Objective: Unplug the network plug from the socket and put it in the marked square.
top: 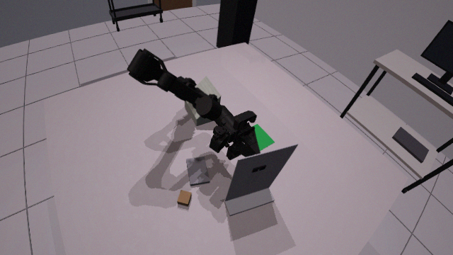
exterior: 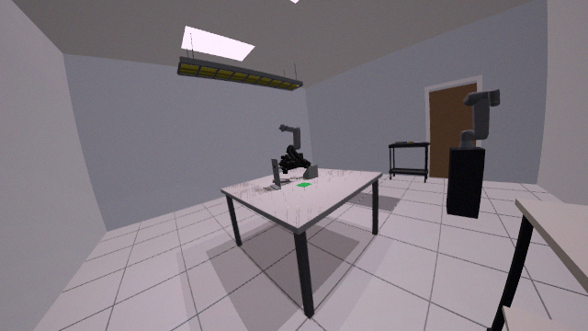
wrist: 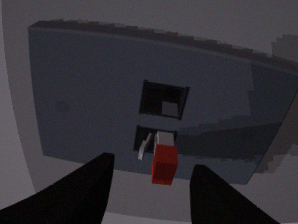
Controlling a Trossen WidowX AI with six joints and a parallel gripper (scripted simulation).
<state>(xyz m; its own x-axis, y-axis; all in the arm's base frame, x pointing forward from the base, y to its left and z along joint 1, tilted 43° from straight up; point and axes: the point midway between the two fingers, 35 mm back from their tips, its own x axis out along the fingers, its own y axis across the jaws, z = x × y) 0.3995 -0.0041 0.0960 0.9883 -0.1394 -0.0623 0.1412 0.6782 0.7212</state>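
Right now my gripper tip is 210 mm above the green marked square, 190 mm to the right of it and 140 mm past it. Also, from my gripper tip: grey upright panel: 80 mm below, 30 mm ahead, 20 mm to the right; small brown block: 200 mm to the right, 200 mm below, 80 mm behind; flat grey plate: 200 mm below, 150 mm behind, 100 mm to the right.
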